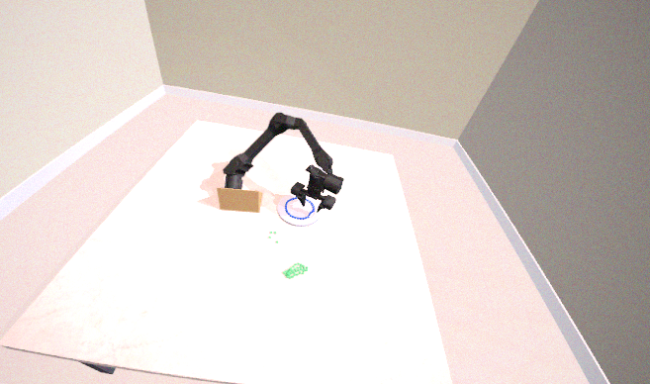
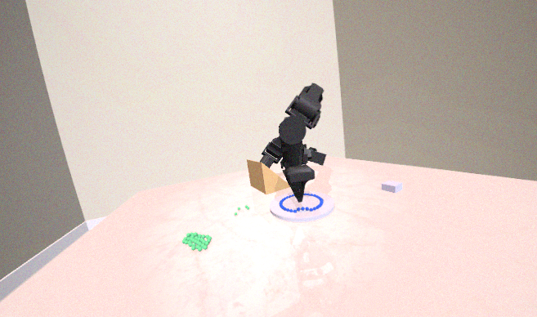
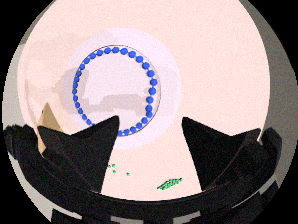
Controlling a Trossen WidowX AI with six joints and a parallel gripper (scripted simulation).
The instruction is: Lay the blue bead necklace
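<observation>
Right now my gripper tip is 50 mm past the round white bead board, 40 mm to the right of it and 40 mm above it. The rest, counted from my gripper tip: small grey block 330 mm to the left, 60 mm ahead, 40 mm below.
</observation>
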